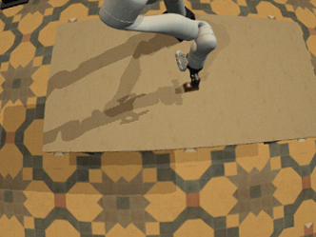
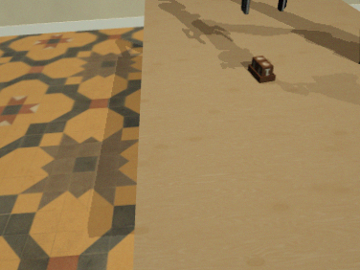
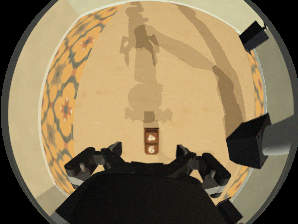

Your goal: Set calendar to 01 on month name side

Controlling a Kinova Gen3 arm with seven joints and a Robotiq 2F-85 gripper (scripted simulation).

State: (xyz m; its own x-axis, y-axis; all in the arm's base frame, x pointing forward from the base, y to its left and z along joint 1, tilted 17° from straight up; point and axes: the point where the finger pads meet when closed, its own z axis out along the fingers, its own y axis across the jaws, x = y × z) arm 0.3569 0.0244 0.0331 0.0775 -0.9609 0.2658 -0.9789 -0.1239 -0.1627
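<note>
My hand is 10 mm past the tray, 30 mm to the right of it and 160 mm above it.
</note>
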